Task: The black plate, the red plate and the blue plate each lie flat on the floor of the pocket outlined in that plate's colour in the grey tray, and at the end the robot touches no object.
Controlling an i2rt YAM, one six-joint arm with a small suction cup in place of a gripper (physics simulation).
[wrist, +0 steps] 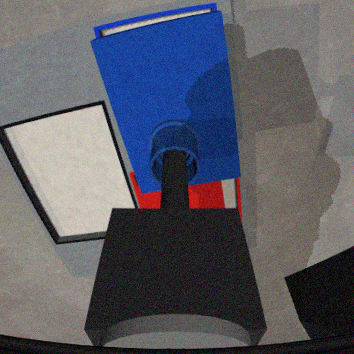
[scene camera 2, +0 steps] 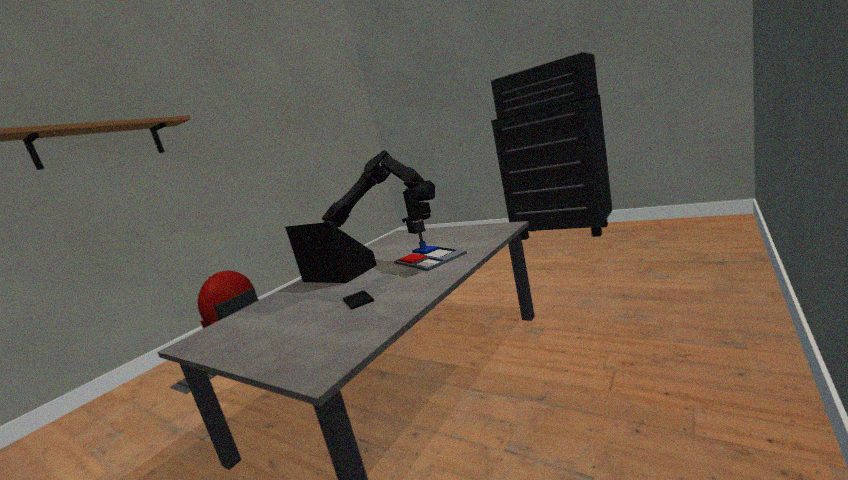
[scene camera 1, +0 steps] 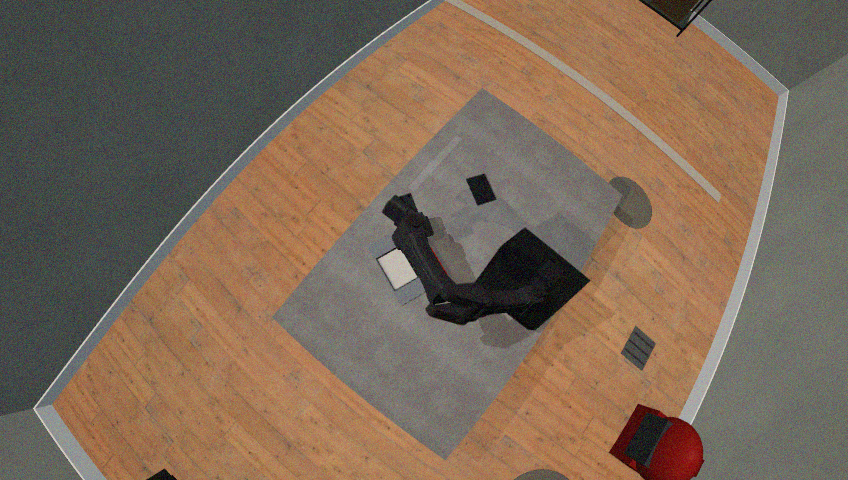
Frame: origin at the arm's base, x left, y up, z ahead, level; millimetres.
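Seen in the pictures: hand at its tool point: (wrist: 174,133) (scene camera 2: 423,250); arm's base at its link origin: (scene camera 2: 325,238) (scene camera 1: 537,285).
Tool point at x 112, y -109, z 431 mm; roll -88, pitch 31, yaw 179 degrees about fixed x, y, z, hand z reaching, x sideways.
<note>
Offsets run from my tool point to a thing's top centre. "*": to the spot under its first point. Level surfaces: height alone.
My suction cup (scene camera 2: 422,244) (wrist: 174,160) is shut on the blue plate {dx -8, dy +14, dz +14 mm} (scene camera 2: 418,250) (wrist: 165,90). The plate hangs flat above the grey tray {dx +68, dy -49, dz -31 mm} (scene camera 1: 410,292) (wrist: 55,65), over most of the blue-outlined pocket {* dx +11, dy -57, dz +0 mm} (scene camera 2: 428,262) (wrist: 155,18), and its near end overlaps the red pocket in the wrist view. The red plate {dx +46, dy -46, dz -104 mm} (scene camera 2: 410,258) (wrist: 205,195) lies in the red-outlined pocket, partly hidden. The black-outlined pocket {* dx +116, dy -57, dz -12 mm} (scene camera 1: 396,268) (scene camera 2: 441,253) (wrist: 65,175) shows its pale floor. The black plate {dx -344, dy -51, dz -72 mm} (scene camera 1: 480,189) (scene camera 2: 358,299) lies on the table, away from the tray.
The arm's black base block (scene camera 1: 532,261) (scene camera 2: 327,255) stands at the edge of the grey table {dy -60 mm} (scene camera 1: 368,356) (scene camera 2: 267,350). A pale strip (scene camera 1: 437,160) lies near the opposite edge. A black cabinet (scene camera 2: 547,142) and a red round object (scene camera 1: 678,449) (scene camera 2: 223,291) stand beyond the table.
</note>
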